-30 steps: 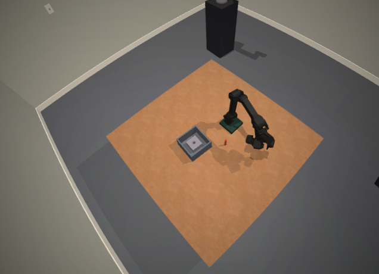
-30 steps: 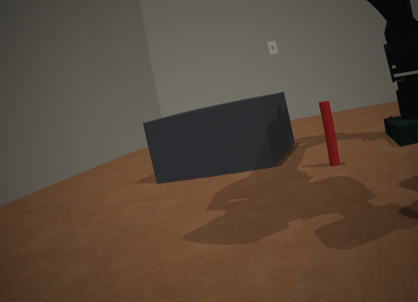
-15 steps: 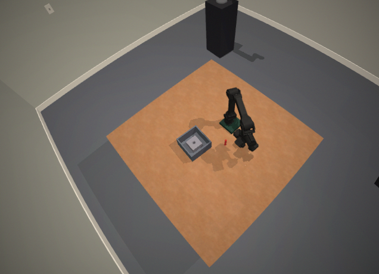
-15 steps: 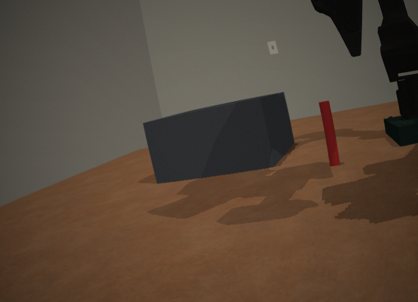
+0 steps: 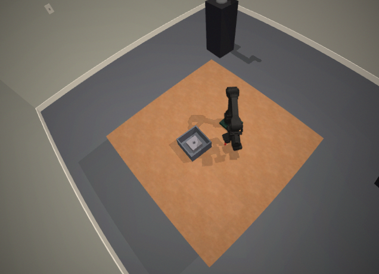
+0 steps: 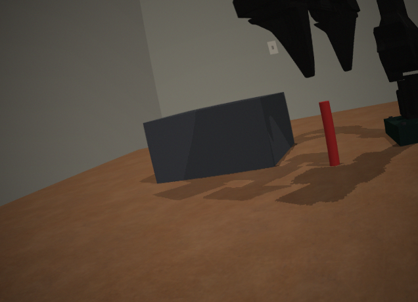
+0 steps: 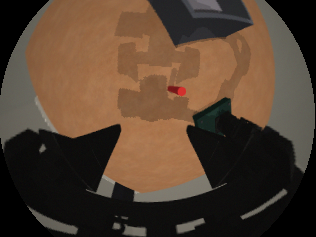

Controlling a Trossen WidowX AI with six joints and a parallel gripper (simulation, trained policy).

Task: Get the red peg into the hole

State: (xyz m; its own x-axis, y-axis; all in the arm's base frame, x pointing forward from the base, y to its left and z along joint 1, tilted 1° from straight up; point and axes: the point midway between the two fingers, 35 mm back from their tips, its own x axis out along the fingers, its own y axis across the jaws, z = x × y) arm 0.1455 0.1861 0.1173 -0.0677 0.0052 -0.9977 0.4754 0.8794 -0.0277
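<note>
Now: the red peg 2 cm ahead of my gripper tip, 6 cm to the right of it and 7 cm below it. The rest, counted from my gripper tip: grey box (21 cm ahead, 21 cm to the right, 9 cm below); then pale plate (21 cm ahead, 21 cm to the right, 7 cm below).
</note>
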